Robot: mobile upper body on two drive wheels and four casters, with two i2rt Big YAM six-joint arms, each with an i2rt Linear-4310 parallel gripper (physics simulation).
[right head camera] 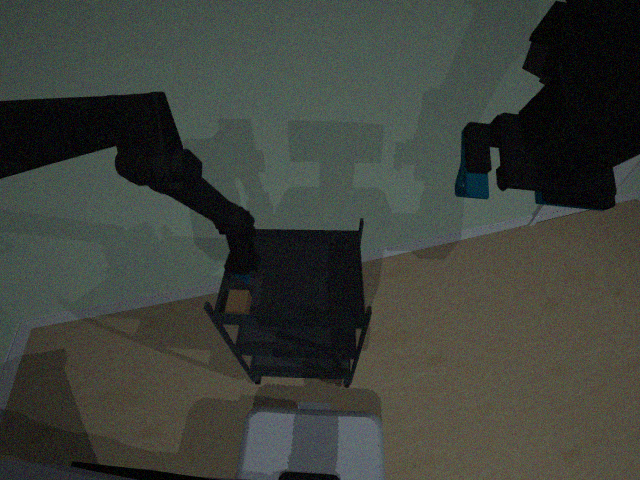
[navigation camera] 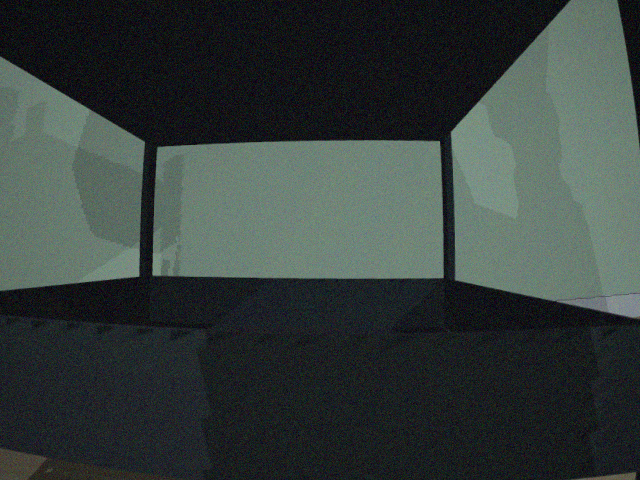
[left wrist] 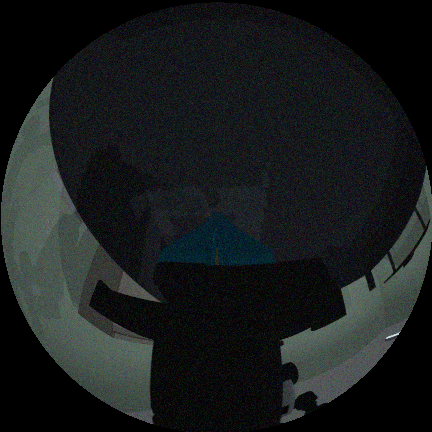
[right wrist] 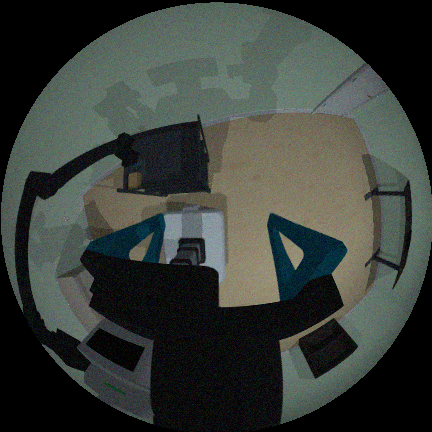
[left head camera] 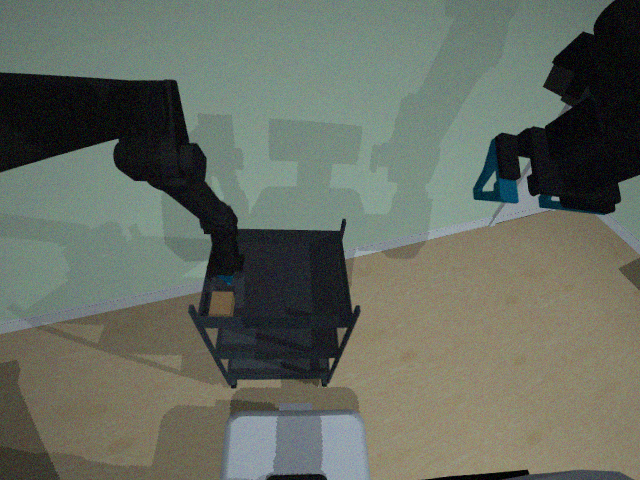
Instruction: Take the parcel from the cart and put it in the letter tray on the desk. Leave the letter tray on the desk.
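Places are measured from the left arm's base along level axes (x back, y left, z down), in centimetres.
Where they show: left gripper, fingertip midpoint: [right head camera: 248, 282] [left wrist: 216, 218] [right wrist: 137, 164] [left head camera: 229, 283]; right gripper, fingertip midpoint: [right head camera: 497, 194] [right wrist: 215, 218] [left head camera: 508, 198].
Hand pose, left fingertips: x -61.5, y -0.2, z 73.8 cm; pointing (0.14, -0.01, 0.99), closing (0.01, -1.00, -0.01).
Observation:
After its pixels a point has its place.
The parcel [left head camera: 222, 303] @(z 69.7, x -52.1, y 0.1 cm) [right head camera: 238, 301] @(z 69.7, x -52.0, y 0.1 cm) [right wrist: 135, 179] @(z 69.7, x -51.7, y -1.8 cm), a small orange-brown box, lies at the near left corner of the dark cart's top [left head camera: 279, 268] @(z 74.7, x -68.6, y -15.5 cm) [right head camera: 310, 263] @(z 74.7, x -70.8, y -20.0 cm) [left wrist: 225, 100] @(z 74.7, x -71.0, y -0.9 cm) [right wrist: 172, 155] @(z 74.7, x -63.6, y -21.7 cm) [navigation camera: 147, 217]. My left gripper [left head camera: 225, 279] @(z 73.8, x -61.5, y -0.2 cm) [right head camera: 242, 279] @(z 73.8, x -61.5, y -0.2 cm) [left wrist: 216, 218] @(z 73.8, x -61.5, y -0.2 cm) is shut and empty, its blue fingertips over the cart's left side, just beyond the parcel in the head views. Whether it touches the cart is unclear. My right gripper [left head camera: 527, 201] @(z 12.8, x -35.3, y -45.2 cm) [right head camera: 509, 196] @(z 12.8, x -35.3, y -45.2 cm) [right wrist: 215, 218] @(z 12.8, x -35.3, y -45.2 cm) is wide open and empty, high up, away to the right of the cart. I cannot make out the letter tray or the desk.
My white base [left head camera: 253, 439] @(z 115.0, x -21.9, y -7.3 cm) [right head camera: 268, 439] @(z 115.0, x -20.4, y -6.7 cm) [right wrist: 215, 240] @(z 115.0, x -7.7, y -41.9 cm) stands close to the cart's near side. A wall [left head camera: 310, 77] @(z 29.5, x -116.4, y -23.5 cm) [right wrist: 225, 40] @(z 36.0, x -125.3, y -52.6 cm) rises behind the cart. A black-framed stand [right wrist: 409, 215] and a dark box [right wrist: 327, 347] show at the right. A grey unit [right wrist: 110, 385] is at lower left.

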